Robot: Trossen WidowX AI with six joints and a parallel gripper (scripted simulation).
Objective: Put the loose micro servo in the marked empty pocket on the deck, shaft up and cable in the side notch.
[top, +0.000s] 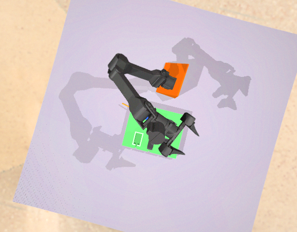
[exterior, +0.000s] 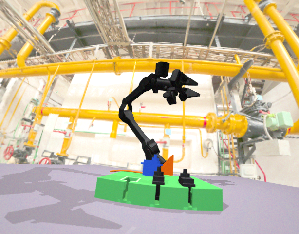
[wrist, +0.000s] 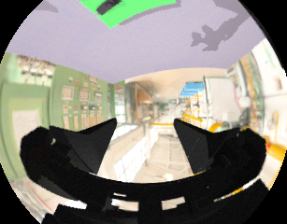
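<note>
The green deck lies 36 cm below my gripper tip, 15 cm to the right of it and 3 cm behind it.
</note>
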